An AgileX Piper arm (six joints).
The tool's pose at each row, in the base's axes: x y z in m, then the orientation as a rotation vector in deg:
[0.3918 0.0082 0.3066 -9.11 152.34 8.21]
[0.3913 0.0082 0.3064 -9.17 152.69 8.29]
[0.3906 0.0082 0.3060 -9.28 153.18 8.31]
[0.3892 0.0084 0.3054 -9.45 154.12 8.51]
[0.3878 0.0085 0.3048 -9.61 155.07 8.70]
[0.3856 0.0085 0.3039 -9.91 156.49 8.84]
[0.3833 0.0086 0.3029 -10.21 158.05 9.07]
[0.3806 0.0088 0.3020 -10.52 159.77 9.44]
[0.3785 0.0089 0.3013 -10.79 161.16 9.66]
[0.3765 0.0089 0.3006 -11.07 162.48 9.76]
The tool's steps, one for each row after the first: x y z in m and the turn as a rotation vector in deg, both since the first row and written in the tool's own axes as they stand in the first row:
[0.0005 0.0001 0.0000 -0.07 0.35 0.00]
[0.0013 0.0001 0.0000 -0.11 0.85 -0.03]
[0.0028 0.0005 -0.0001 -0.29 1.80 -0.03]
[0.0043 0.0007 -0.0002 -0.46 2.76 -0.03]
[0.0067 0.0009 -0.0004 -0.63 4.20 -0.09]
[0.0092 0.0013 -0.0005 -0.85 5.78 -0.12]
[0.0120 0.0018 -0.0009 -1.18 7.52 -0.12]
[0.0141 0.0021 -0.0012 -1.38 8.93 -0.14]
[0.0162 0.0023 -0.0015 -1.51 10.27 -0.20]

